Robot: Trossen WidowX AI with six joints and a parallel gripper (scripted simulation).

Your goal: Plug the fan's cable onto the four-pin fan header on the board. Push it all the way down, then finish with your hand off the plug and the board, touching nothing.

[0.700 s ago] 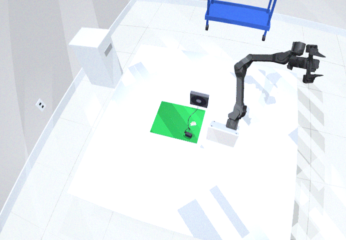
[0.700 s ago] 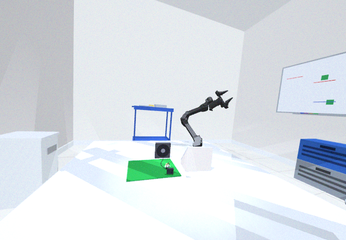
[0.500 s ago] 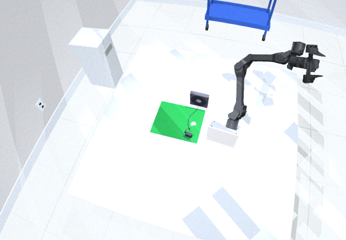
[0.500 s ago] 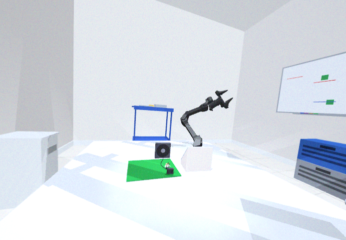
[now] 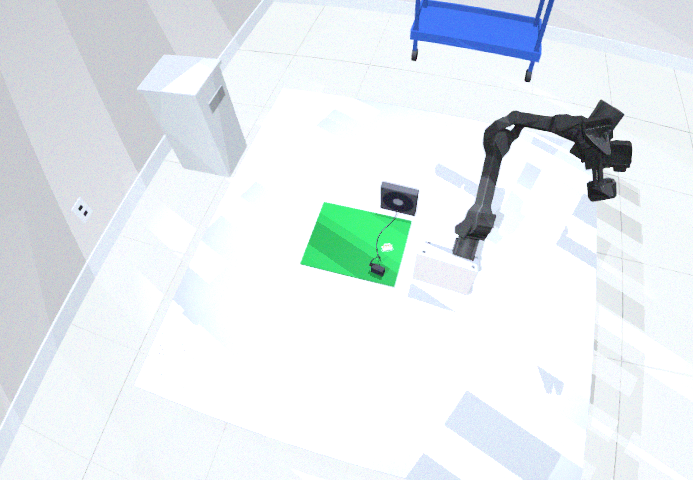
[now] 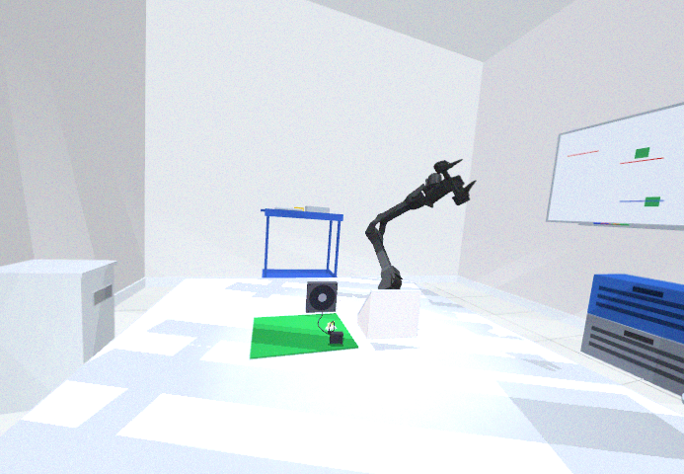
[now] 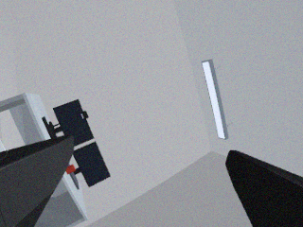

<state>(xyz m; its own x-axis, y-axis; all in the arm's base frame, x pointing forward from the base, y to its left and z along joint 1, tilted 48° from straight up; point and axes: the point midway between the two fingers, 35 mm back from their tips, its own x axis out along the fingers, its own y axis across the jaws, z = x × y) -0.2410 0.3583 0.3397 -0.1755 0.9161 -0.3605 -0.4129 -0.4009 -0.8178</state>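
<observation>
Now: gripper tip 460 mm short of the black fan plug, 100 mm to the right of it and 570 mm above it. From my gripper tip the other things lie so: black fan (480 mm ahead, 140 mm to the right, 530 mm below); white four-pin header (460 mm ahead, 10 mm to the left, 590 mm below); green board (560 mm ahead, 30 mm to the left, 600 mm below).
</observation>
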